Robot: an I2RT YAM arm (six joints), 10 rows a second.
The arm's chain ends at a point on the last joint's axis. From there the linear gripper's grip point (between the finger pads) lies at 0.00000 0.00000 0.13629 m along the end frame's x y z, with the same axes.
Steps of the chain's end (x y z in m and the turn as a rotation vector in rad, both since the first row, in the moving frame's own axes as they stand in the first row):
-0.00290, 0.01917, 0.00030, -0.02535, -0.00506, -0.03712
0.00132, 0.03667, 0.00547, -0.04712, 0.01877, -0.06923
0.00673, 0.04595, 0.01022, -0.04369, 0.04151, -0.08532
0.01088, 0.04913, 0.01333, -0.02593, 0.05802, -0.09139
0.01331, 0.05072, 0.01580, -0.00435, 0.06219, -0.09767
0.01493, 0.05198, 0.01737, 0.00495, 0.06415, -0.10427
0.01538, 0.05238, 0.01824, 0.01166, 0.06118, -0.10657
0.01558, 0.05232, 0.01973, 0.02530, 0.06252, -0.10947
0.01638, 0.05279, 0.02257, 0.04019, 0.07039, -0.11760
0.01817, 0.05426, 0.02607, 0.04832, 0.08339, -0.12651
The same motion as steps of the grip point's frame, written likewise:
-0.00353, 0.02264, 0.00025, -0.02535, -0.00506, -0.03712
0.00410, 0.04300, 0.00529, -0.04712, 0.01877, -0.06923
0.01263, 0.05165, 0.00997, -0.04369, 0.04151, -0.08532
0.01893, 0.05230, 0.01306, -0.02593, 0.05802, -0.09139
0.02180, 0.05090, 0.01554, -0.00435, 0.06219, -0.09767
0.02362, 0.05085, 0.01709, 0.00495, 0.06415, -0.10427
0.02361, 0.05035, 0.01798, 0.01166, 0.06118, -0.10657
0.02389, 0.04842, 0.01942, 0.02530, 0.06252, -0.10947
0.02562, 0.04677, 0.02212, 0.04019, 0.07039, -0.11760
0.02907, 0.04698, 0.02544, 0.04832, 0.08339, -0.12651

